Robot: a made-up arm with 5 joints. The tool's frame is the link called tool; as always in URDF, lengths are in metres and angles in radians. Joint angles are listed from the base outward.
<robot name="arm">
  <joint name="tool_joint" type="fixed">
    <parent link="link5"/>
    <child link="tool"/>
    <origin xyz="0 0 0"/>
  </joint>
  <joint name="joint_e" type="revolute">
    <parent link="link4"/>
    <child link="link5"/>
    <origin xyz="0.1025 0.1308 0" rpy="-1.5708 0 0"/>
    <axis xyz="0 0 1"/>
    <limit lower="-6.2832" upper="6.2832"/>
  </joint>
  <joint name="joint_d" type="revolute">
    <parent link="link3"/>
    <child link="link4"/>
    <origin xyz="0.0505 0.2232 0"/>
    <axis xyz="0 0 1"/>
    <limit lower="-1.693" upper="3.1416"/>
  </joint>
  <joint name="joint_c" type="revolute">
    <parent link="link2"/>
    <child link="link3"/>
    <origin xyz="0.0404 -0.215 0"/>
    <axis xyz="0 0 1"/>
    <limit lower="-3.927" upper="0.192"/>
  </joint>
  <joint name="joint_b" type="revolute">
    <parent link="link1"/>
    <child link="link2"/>
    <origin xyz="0 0 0" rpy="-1.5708 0 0"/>
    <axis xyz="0 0 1"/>
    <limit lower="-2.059" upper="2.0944"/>
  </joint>
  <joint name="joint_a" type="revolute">
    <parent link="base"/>
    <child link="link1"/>
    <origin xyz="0 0 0.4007"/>
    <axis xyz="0 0 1"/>
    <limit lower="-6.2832" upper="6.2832"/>
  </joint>
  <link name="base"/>
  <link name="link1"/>
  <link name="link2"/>
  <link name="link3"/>
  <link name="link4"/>
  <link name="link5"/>
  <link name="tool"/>
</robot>
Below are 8 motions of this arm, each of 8 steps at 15 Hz.
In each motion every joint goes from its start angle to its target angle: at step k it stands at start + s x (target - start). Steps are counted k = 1, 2, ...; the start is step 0. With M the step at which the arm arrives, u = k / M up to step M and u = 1 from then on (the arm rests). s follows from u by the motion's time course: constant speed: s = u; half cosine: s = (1 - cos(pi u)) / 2; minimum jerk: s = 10 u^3 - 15 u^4 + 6 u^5.
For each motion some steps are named. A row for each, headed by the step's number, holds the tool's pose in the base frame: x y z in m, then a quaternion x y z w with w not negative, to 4 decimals.
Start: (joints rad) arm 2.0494 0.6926 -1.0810 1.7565 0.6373
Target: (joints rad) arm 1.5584 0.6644 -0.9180 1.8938 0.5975
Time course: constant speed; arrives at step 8
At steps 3, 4, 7, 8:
3: -0.0490 0.1614 0.2332 0.6031 0.4319 -0.2154 0.6351
4: -0.0372 0.1567 0.2359 0.6055 0.4083 -0.2407 0.6393
7: -0.0068 0.1387 0.2451 0.6066 0.3382 -0.3192 0.6448
8: 0.0016 0.1317 0.2485 0.6049 0.3153 -0.3460 0.6442

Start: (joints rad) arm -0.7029 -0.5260 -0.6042 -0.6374 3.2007
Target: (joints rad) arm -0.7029 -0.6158 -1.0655 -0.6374 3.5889
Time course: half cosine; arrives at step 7
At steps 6, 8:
6: 0.1210 -0.1025 0.8322 0.2210 0.3482 -0.1248 0.9024
8: 0.1154 -0.0978 0.8385 0.2175 0.3356 -0.1168 0.9091

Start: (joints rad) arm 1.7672 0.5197 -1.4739 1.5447 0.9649
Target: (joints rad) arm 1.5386 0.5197 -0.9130 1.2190 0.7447
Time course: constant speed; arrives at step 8
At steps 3, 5, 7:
3: -0.0362 0.3258 0.2710 0.8687 0.3668 -0.0948 0.3191
5: -0.0159 0.2976 0.2464 0.8597 0.3620 -0.1219 0.3392
7: 0.0010 0.2650 0.2254 0.8499 0.3568 -0.1514 0.3569

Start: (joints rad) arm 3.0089 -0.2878 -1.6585 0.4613 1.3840
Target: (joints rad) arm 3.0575 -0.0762 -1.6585 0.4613 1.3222
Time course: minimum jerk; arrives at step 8
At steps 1, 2, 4, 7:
1: -0.3048 0.0404 0.8370 -0.5070 -0.5362 0.3952 0.5471
2: -0.3129 0.0402 0.8313 -0.5087 -0.5431 0.3908 0.5418
4: -0.3484 0.0379 0.8033 -0.5149 -0.5745 0.3709 0.5169
7: -0.3883 0.0330 0.7654 -0.5198 -0.6121 0.3458 0.4853

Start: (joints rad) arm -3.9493 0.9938 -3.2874 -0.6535 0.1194
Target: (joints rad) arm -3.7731 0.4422 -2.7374 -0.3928 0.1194
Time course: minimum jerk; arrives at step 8
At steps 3, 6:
3: -0.1862 0.1767 0.8525 -0.0564 -0.1199 -0.3117 0.9409
6: -0.1855 0.1409 0.9173 -0.0794 -0.1963 -0.2561 0.9432

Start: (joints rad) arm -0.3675 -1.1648 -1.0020 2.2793 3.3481
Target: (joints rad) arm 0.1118 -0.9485 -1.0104 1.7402 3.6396
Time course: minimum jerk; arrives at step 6
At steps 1, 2, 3, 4, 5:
1: 0.0618 -0.0226 0.5496 -0.2795 -0.9588 -0.0034 0.0502
2: 0.0815 -0.0223 0.5559 -0.2641 -0.9643 0.0000 0.0215
3: 0.1139 -0.0146 0.5664 0.2377 0.9710 0.0030 0.0264
4: 0.1442 0.0016 0.5770 0.2106 0.9747 0.0166 0.0727
5: 0.1606 0.0153 0.5833 0.1941 0.9755 0.0297 0.0989

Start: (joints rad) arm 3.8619 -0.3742 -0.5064 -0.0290 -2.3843
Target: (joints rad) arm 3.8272 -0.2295 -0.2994 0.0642 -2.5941
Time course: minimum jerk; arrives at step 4
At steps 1, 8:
1: -0.2478 -0.2159 0.4986 0.9082 -0.0086 -0.3129 0.2779
8: -0.2298 -0.1880 0.3810 0.9708 0.0671 -0.1879 0.1331

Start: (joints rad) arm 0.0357 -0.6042 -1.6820 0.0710 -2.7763
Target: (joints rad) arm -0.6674 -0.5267 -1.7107 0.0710 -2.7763
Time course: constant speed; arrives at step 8
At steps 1, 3, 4, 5, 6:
1: 0.0934 -0.0049 0.9454 0.0932 0.4398 0.1393 0.8823
3: 0.0990 -0.0230 0.9448 0.1330 0.4351 0.0611 0.8884
4: 0.1004 -0.0328 0.9445 0.1529 0.4314 0.0220 0.8888
5: 0.1009 -0.0431 0.9441 0.1727 0.4268 -0.0171 0.8875
6: 0.1003 -0.0537 0.9437 0.1924 0.4212 -0.0559 0.8845

